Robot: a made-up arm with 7 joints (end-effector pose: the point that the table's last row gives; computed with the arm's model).
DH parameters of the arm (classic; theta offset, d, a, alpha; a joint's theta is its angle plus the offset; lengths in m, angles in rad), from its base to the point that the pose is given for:
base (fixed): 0 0.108 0 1.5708
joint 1: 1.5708 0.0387 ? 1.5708
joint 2: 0 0.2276 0.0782 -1.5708
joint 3: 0 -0.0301 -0.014 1.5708
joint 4: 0 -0.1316 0.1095 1.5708
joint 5: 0 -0.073 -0.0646 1.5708
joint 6: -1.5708 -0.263 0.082 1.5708
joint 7: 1.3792 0 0.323 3.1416
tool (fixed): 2.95 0.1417 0 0
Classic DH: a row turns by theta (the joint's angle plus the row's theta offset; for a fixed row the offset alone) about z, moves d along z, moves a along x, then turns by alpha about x.
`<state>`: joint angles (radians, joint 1 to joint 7).
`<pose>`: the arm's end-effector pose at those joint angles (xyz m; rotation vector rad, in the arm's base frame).
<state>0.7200 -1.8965 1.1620 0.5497 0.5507 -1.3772 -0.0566</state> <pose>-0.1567 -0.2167 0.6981 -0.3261 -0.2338 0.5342</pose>
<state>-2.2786 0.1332 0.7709 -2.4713 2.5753 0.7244 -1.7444</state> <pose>0.5548 -0.0366 -0.0049 0.2205 -2.4699 1.7848</pose>
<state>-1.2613 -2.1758 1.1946 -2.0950 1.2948 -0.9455 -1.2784</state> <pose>0.1979 -0.1589 0.5141 -1.6761 -0.3948 1.6053</pose>
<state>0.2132 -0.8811 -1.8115 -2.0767 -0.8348 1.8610 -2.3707</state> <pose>-0.2044 0.3207 0.0425 0.7994 -0.9992 -0.3695</pose>
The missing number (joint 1, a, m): 0.3169
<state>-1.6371 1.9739 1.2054 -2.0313 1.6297 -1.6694 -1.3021</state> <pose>0.5160 0.3583 0.2442 -0.2153 0.6663 -2.1340</pose>
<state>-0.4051 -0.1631 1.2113 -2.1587 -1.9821 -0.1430 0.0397</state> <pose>0.1320 0.1386 0.3431 -2.1348 -1.2768 1.6631</pose>
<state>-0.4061 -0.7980 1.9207 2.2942 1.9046 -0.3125 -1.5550</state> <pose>0.4924 0.2337 -0.2153 -0.4671 -1.3410 -1.8440</pose>
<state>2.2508 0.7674 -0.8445 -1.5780 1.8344 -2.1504 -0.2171</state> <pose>-0.6226 -0.1605 -0.4117 1.4417 -1.1956 -0.3663</pose>
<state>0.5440 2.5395 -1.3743 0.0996 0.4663 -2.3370 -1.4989</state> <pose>-0.3698 -0.2173 0.3152 -2.2644 -1.1504 0.1731</pose>
